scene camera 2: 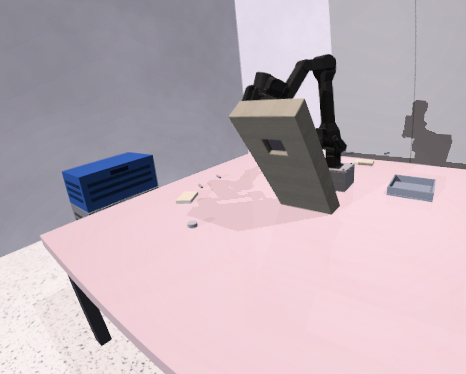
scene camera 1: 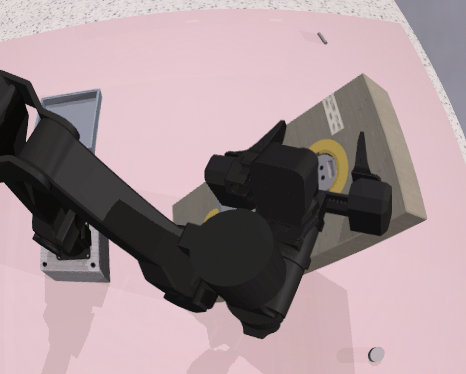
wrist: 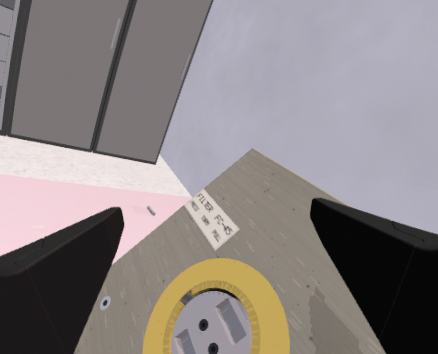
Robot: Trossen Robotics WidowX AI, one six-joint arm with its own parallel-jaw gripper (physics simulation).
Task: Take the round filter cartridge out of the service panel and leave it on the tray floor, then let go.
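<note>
The round grey filter cartridge sits in the service panel, inside a yellow ring. Two raised ribs and small dark holes show on its face; its lower part is cut off in the wrist view. The panel leans on the table. My gripper is wide open and empty, its fingers apart on either side of the cartridge, in front of the panel face. In scene camera 2 the panel hides the fingers. The grey-blue tray lies near the arm's base, partly hidden by the arm in scene camera 1.
A white label is on the panel near the ring. Part of a second yellow ring shows lower on the panel. A grey pin, a grey disc and a cream block lie on the table.
</note>
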